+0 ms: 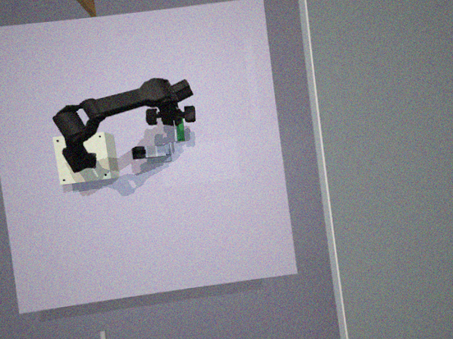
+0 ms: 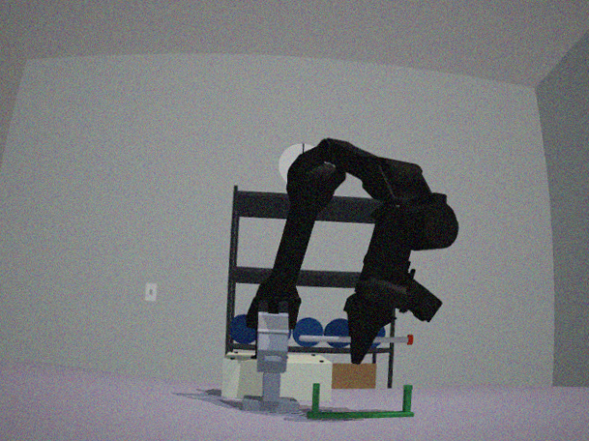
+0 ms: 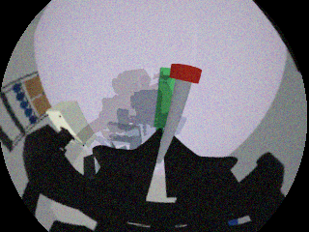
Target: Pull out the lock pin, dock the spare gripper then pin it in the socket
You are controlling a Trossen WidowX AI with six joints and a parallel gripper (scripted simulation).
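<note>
The green cradle lies 1 cm to the left of my gripper tip and 5 cm below it. The rest, counted from my gripper tip: black spare gripper: 10 cm behind, 12 cm to the right, 4 cm above; then socket: 7 cm behind, 12 cm to the right, 2 cm below.
</note>
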